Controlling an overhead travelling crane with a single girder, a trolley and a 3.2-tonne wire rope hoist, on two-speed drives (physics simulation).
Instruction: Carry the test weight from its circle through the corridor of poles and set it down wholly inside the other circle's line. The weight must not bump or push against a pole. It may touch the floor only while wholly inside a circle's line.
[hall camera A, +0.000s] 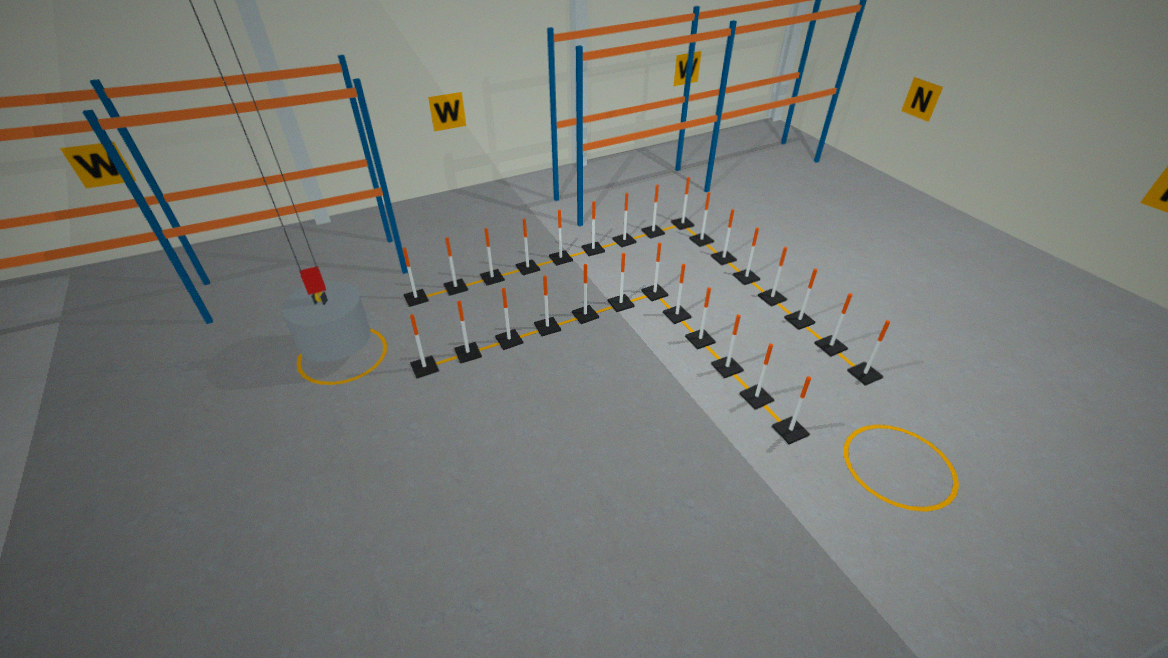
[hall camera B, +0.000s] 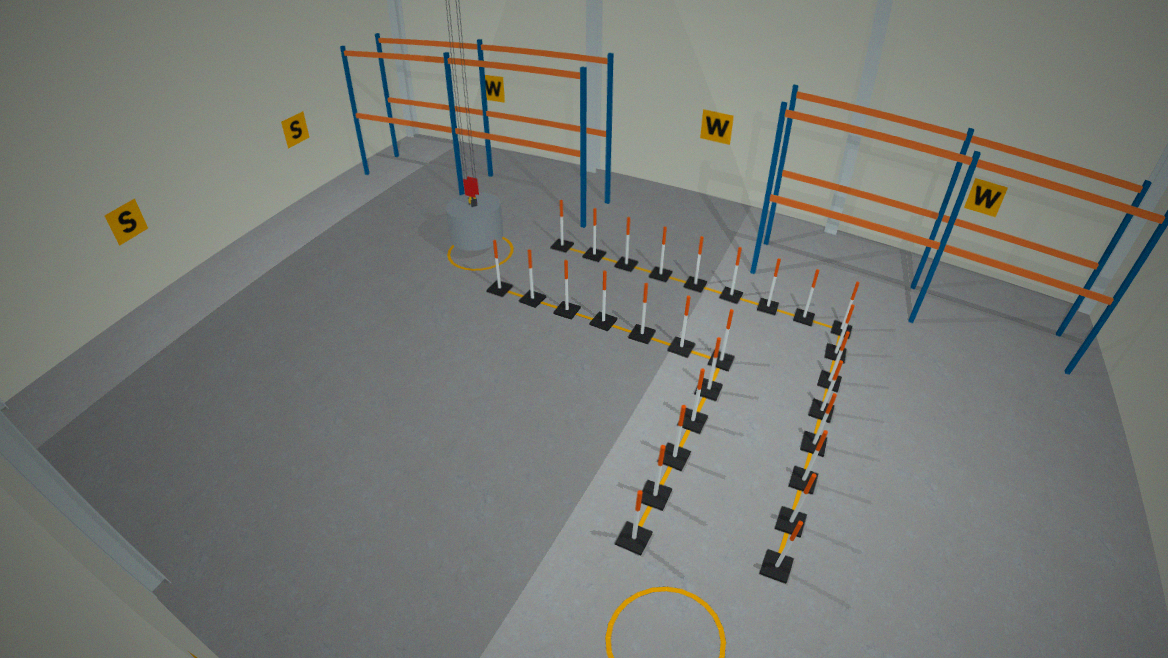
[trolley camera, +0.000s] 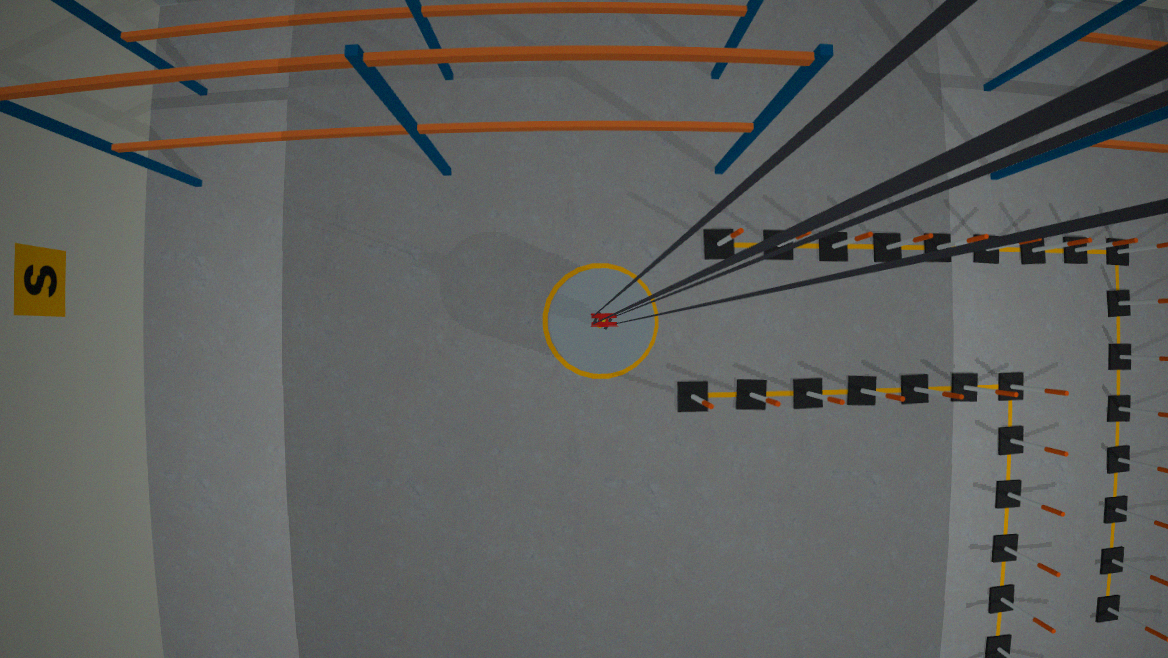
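Note:
The test weight (hall camera A: 331, 333) (hall camera B: 475, 227) (trolley camera: 572, 335), a pale grey cylinder, hangs upright on the ropes, a little above the floor; its shadow lies apart from it. Its start circle (hall camera A: 331, 383) (hall camera B: 478, 269) (trolley camera: 600, 376) is a yellow line below it. In the trolley view the weight appears within that line. My gripper, the hook under the red block (hall camera A: 318, 297) (hall camera B: 472, 201) (trolley camera: 604, 320), is shut on the weight at its top centre. The other circle (hall camera A: 882, 426) (hall camera B: 665, 588) lies beyond the corridor's far end; it does not show in the trolley view.
Two rows of orange and white poles form a bent corridor. Its near end has one pole (hall camera A: 419, 343) (hall camera B: 497, 265) and an opposite pole (hall camera A: 411, 273) (hall camera B: 561, 222), both apart from the weight. A blue and orange rack (hall camera A: 392, 220) (hall camera B: 583, 163) (trolley camera: 392, 106) stands beside the weight.

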